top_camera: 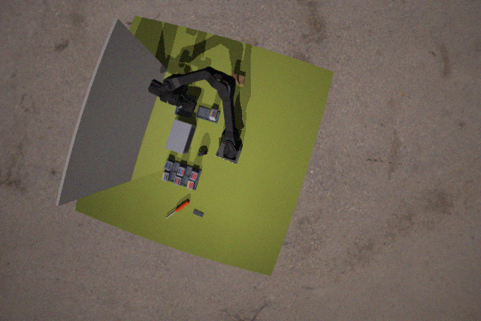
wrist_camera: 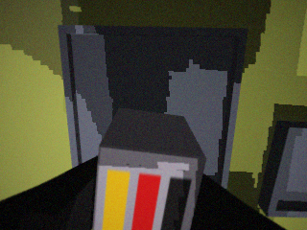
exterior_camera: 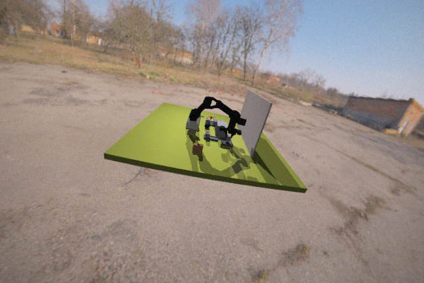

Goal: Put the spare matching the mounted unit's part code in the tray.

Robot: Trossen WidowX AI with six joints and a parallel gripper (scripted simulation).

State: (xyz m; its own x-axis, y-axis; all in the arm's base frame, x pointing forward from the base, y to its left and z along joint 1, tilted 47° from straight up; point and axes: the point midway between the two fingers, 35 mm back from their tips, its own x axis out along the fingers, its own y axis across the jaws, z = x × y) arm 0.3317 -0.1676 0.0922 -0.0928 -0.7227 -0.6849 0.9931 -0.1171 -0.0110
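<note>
Now: the grey spare 2 cm above my gripper tip. The rest, counted from my gripper tip: dark grey tray 3 cm below; then grey mounted unit 18 cm to the left, 5 cm behind, 2 cm above; then tall grey wall panel 19 cm ahead, 19 cm above, 17 cm to the left.
</note>
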